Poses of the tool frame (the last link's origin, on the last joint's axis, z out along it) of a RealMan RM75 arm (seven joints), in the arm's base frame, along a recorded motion.
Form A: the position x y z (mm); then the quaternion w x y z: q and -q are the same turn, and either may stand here.
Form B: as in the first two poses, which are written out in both.
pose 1, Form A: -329.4 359.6 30.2 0.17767 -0.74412 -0.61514 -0.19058
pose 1, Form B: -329.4 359.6 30.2 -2.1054 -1.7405 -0.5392
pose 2, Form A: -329.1 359.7 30.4 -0.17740 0.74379 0.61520 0.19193
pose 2, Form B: -329.1 359.7 30.4 -2.1048 -1.7409 -0.5431
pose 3, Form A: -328.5 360.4 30.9 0.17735 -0.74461 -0.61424 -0.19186
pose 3, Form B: -328.5 360.4 30.9 -2.1071 -1.7382 -0.5429
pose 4, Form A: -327.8 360.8 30.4 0.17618 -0.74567 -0.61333 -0.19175
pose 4, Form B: -327.8 360.8 30.4 -2.1115 -1.7367 -0.5430
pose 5, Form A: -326.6 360.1 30.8 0.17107 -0.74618 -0.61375 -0.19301
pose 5, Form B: -326.6 360.1 30.8 -2.1189 -1.7428 -0.5481
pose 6, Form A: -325.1 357.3 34.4 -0.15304 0.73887 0.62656 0.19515
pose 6, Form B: -325.1 357.3 34.4 -2.1191 -1.7970 -0.5597
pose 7, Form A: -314.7 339.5 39.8 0.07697 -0.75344 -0.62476 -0.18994
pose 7, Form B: -314.7 339.5 39.8 -2.2576 -1.8720 -0.5691
